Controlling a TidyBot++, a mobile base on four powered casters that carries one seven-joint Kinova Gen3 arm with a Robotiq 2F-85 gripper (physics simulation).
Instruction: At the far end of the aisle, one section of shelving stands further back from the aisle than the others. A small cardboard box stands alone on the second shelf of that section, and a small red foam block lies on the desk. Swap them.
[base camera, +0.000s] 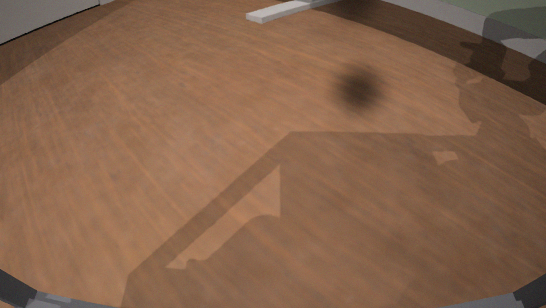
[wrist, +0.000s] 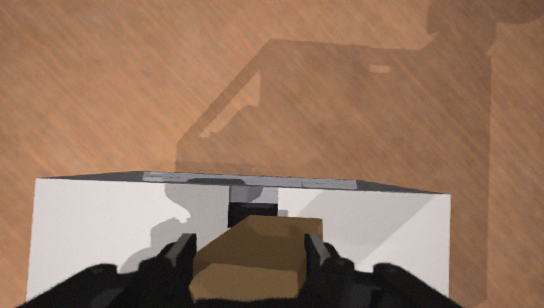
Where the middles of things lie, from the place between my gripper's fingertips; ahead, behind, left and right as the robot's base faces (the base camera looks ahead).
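The small cardboard box (wrist: 261, 254) sits 2 cm below my hand, 2 cm behind it and 1 cm to the right of it.
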